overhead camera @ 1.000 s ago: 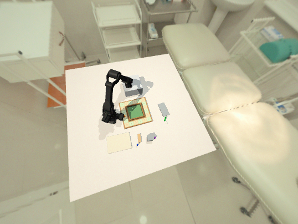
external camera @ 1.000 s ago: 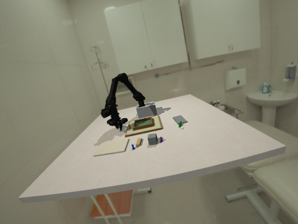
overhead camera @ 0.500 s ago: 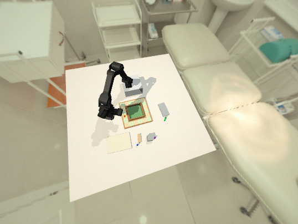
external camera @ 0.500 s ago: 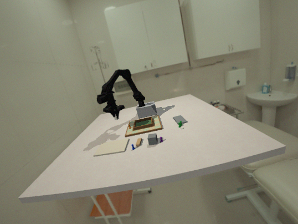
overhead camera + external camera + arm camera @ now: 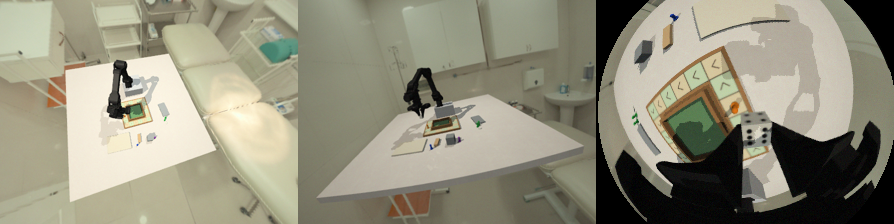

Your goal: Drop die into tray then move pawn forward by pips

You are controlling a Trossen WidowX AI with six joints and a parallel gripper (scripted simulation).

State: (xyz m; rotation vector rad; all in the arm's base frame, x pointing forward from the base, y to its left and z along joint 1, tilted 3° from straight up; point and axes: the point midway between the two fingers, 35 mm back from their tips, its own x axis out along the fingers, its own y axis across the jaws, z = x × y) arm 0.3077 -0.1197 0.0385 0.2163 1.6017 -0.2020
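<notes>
Now: the orange-brown pawn 10 mm behind my gripper tip, 20 mm to the left of it and 90 mm below it. Also, from my gripper tip: cream pad (230 mm ahead, 60 mm to the right, 120 mm below); white die (right at my gripper tip); green tray floor (40 mm behind, 140 mm to the left, 110 mm below).
</notes>
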